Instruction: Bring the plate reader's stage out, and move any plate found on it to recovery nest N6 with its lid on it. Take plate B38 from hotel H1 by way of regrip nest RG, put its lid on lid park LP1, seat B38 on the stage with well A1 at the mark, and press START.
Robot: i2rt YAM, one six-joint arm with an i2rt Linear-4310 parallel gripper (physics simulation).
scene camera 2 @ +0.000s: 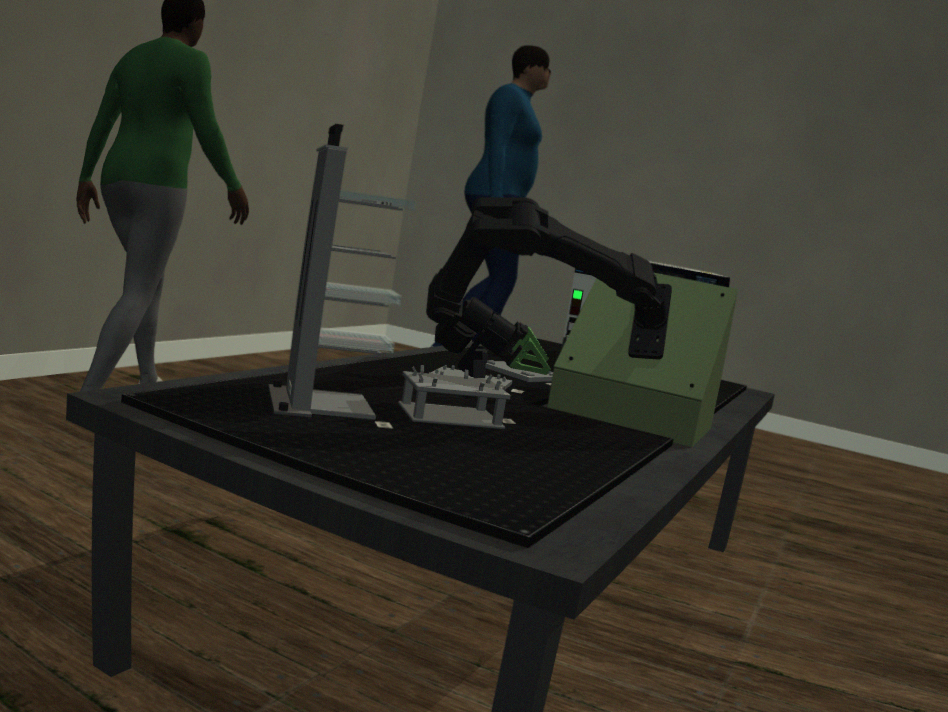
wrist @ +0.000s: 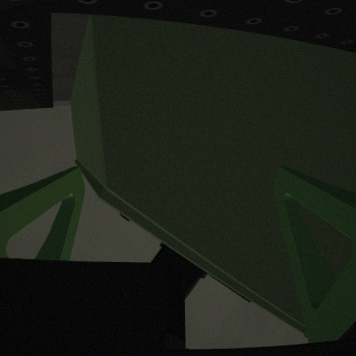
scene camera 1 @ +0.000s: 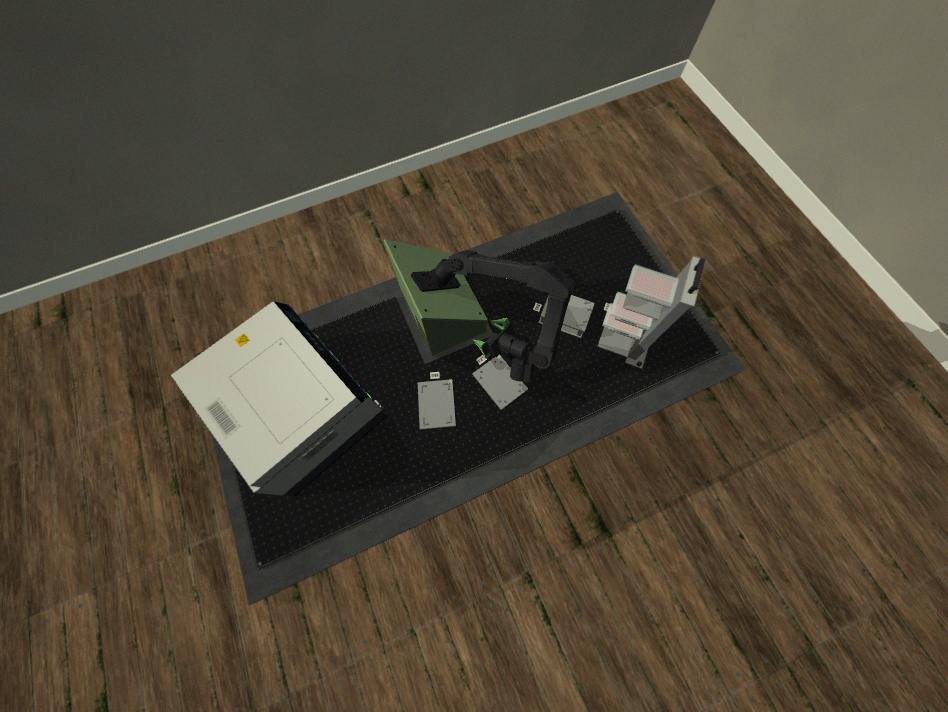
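Seen in the pictures: gripper, between the fingertips: (scene camera 2: 547, 366) (wrist: 178, 176) (scene camera 1: 481, 331); arm's base, origin of its link: (scene camera 2: 650, 321) (wrist: 189, 249) (scene camera 1: 436, 281).
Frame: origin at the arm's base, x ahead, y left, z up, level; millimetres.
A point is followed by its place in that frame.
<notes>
My gripper (scene camera 1: 489, 334) {x 186, y 59, z -126 mm} (scene camera 2: 534, 354) {x 186, y 59, z -126 mm} (wrist: 178, 176) {x 186, y 59, z -126 mm} is open and empty, its green fingers facing the green arm base. The white plate reader (scene camera 1: 268, 390) {x 104, y -578, z 112 mm} stands at the left of the table; no extended stage shows, and its front is mostly hidden. Hotel H1 (scene camera 1: 665, 325) {x 540, y 459, z 87 mm} (scene camera 2: 314, 283) {x 462, y 575, z 10 mm} is the grey tower at the right in scene camera 1. Pink-patterned plates (scene camera 1: 652, 284) (scene camera 2: 360, 294) sit on its shelves; which is B38 is unreadable. A raised pinned stand (scene camera 1: 577, 315) {x 315, y 378, z -138 mm} (scene camera 2: 455, 383) {x 276, y 369, z -138 mm} and two flat grey fixtures (scene camera 1: 436, 403) {x 303, y -202, z -185 mm} (scene camera 1: 501, 385) {x 370, y 18, z -187 mm} lie between; their labels are too small to read.
The green sloped arm base (scene camera 1: 452, 302) {x 86, y 8, z -19 mm} (scene camera 2: 651, 352) {x -19, y 73, z -54 mm} (wrist: 210, 125) {x 157, y 29, z -150 mm} stands near the table's back edge, close to the fingers. The dark arm (scene camera 1: 547, 321) {x 341, y 185, z 81 mm} (scene camera 2: 567, 241) {x 156, y 215, z 132 mm} reaches over the fixtures. Two people (scene camera 2: 149, 114) (scene camera 2: 501, 145) are beyond the table. A green light (scene camera 2: 577, 294) {x 229, y -365, z 2 mm} shows behind the base.
</notes>
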